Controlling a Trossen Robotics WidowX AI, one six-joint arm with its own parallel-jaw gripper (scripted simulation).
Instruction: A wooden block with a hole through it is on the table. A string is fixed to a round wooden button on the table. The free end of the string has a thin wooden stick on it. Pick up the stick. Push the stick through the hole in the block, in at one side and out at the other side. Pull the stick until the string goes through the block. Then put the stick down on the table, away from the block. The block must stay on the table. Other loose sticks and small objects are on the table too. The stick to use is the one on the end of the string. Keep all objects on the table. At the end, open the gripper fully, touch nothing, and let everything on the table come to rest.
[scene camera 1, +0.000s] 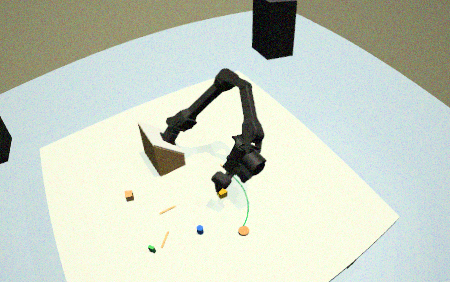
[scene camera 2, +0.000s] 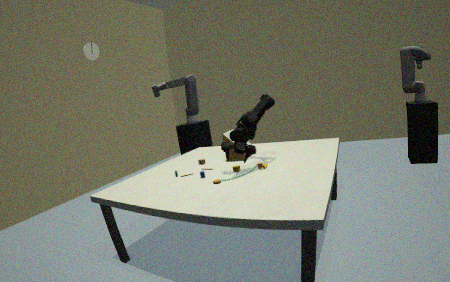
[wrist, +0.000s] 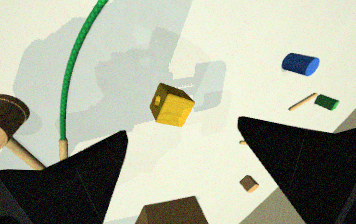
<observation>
My gripper (scene camera 1: 222, 186) is open, with nothing in its grasp. Also in view: a yellow block (wrist: 170, 105).
My gripper is seen too in the wrist view (wrist: 183, 128).
</observation>
